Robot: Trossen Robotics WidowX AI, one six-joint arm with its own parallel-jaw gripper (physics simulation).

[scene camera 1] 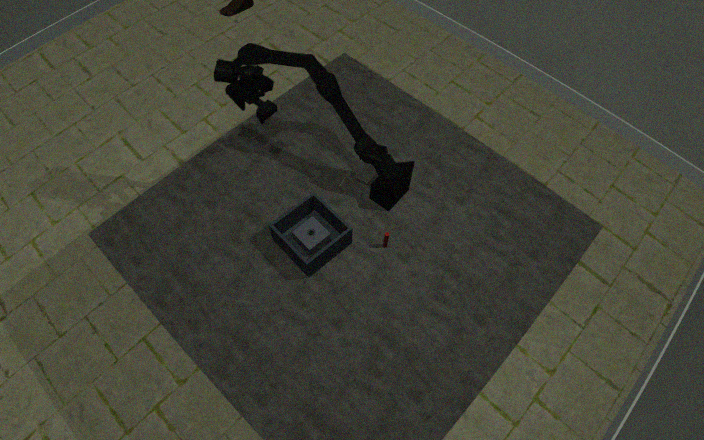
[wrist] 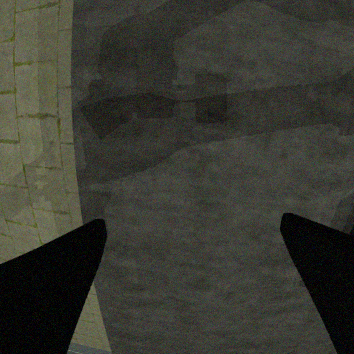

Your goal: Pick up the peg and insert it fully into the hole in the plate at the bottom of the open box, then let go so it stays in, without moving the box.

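Frame: origin at the arm's base, x right, y up, z back, level; centimetres.
Where they show: gripper, fingertip midpoint: (scene camera 1: pixel 253 116) (wrist: pixel 194 225); arm's base, link origin: (scene camera 1: pixel 391 174).
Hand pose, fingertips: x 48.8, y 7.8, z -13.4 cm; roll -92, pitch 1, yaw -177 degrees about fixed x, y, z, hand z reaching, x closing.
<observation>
Each offset is from my fingertips to the top centre of the thing. "spot": to the spot under its first point. Level surfaces: height alone.
The red peg {dx -59.5, dy -12.6, dz -3.8 cm} (scene camera 1: pixel 385 239) stands upright on the dark mat, between the arm's base and the open box, to the right of the box in the scene view. The open box {dx -39.0, dy -10.7, dz -17.3 cm} (scene camera 1: pixel 330 254) is dark blue-grey and stands on the mat. A light square plate {dx -39.0, dy -14.4, dz -17.3 cm} (scene camera 1: pixel 302 237) lies at its bottom, with a small dark hole {spot: dx -38.4, dy -16.2, dz -16.5 cm} (scene camera 1: pixel 311 232) near the middle. My gripper (scene camera 1: pixel 252 113) (wrist: pixel 194 225) is open and empty, raised above the mat's upper left edge, far from the peg and the box. The peg does not show in the wrist view.
The arm's base (scene camera 1: pixel 393 187) stands on the mat {dy -20.6 cm} (scene camera 1: pixel 363 332) (wrist: pixel 200 300), just behind the peg. The arm arches from it toward the upper left. Pale paving (scene camera 1: pixel 62 280) (wrist: pixel 37 150) surrounds the mat. A brown shoe (scene camera 1: pixel 236 6) shows at the scene view's top edge. The arm's shadow crosses the mat.
</observation>
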